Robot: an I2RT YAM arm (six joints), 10 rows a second.
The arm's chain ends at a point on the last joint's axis. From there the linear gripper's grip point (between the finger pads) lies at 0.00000 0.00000 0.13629 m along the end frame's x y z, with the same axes.
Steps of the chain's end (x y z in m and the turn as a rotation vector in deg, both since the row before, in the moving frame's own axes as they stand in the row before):
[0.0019 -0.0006 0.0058 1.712 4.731 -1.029]
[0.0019 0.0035 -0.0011 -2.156 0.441 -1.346]
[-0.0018 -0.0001 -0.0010 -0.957 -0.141 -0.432]
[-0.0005 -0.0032 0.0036 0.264 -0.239 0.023]
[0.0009 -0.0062 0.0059 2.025 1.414 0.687]
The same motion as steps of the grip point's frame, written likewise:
[0.0131 -0.0048 0.0053 1.712 4.731 -1.029]
[0.0030 0.0086 -0.0012 -2.156 0.441 -1.346]
[-0.0021 0.0022 -0.0010 -0.957 -0.141 -0.432]
[-0.0011 -0.0038 0.0036 0.264 -0.239 0.023]
[0.0043 -0.0110 0.0058 2.025 1.414 0.687]

